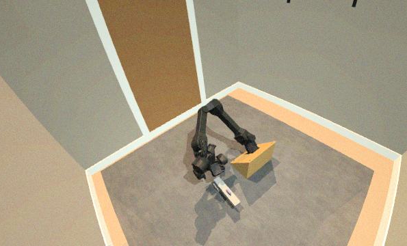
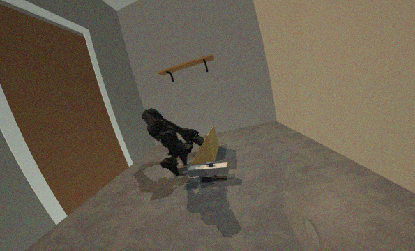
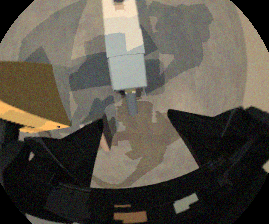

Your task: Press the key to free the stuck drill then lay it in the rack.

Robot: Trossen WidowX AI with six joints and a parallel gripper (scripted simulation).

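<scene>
The drill is 60 mm to the left of my gripper tip and 10 mm below it. The rest, counted from my gripper tip: blue piece (150 mm to the left, 10 mm below, 10 mm ahead); then fixture (120 mm to the left, 20 mm below).
</scene>
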